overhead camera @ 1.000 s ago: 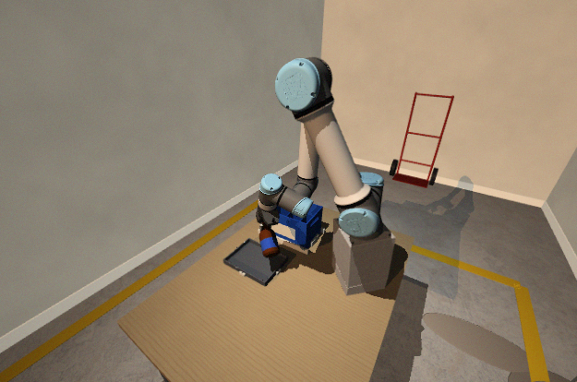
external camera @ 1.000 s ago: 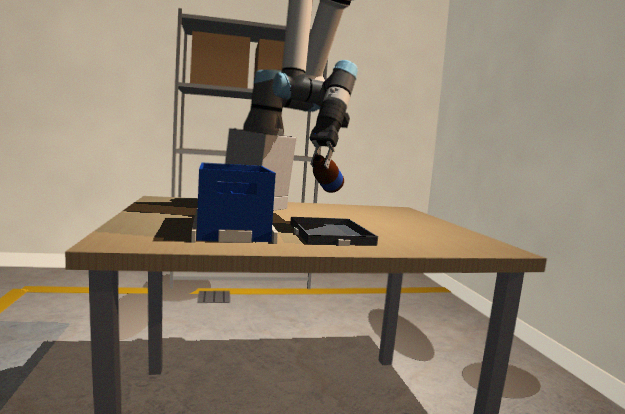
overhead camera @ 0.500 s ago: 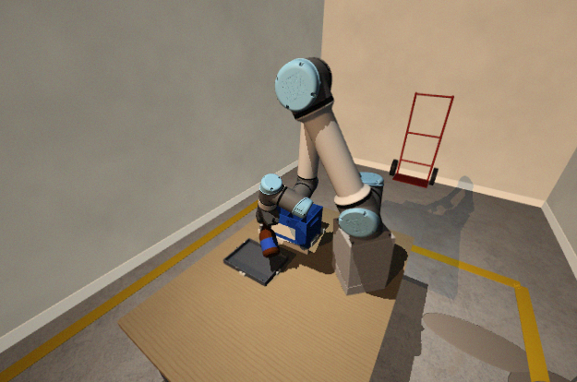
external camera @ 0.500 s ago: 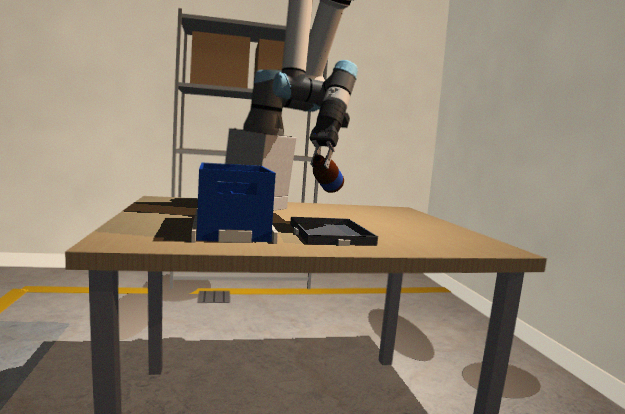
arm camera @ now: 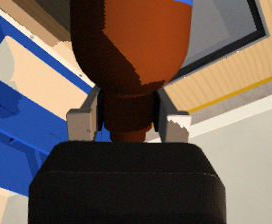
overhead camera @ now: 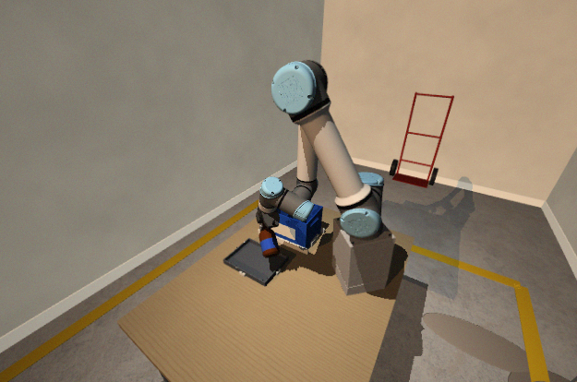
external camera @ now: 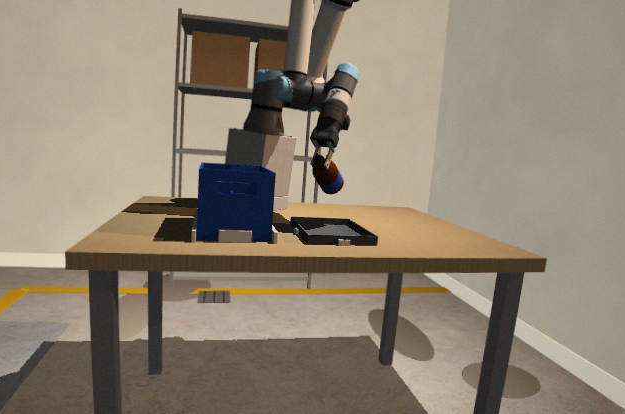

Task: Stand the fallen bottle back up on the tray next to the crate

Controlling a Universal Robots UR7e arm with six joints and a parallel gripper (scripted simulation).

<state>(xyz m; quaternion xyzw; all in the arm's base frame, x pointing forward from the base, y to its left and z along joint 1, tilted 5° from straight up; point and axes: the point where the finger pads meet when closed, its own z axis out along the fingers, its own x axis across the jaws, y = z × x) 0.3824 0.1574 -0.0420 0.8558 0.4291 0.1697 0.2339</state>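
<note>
Right now the brown bottle is 30 mm behind my hand, 20 mm to the left of it and 30 mm below it. Round my hand: tray: 40 mm ahead, 40 mm to the left, 190 mm below; blue crate: 30 mm ahead, 240 mm to the right, 120 mm below.
</note>
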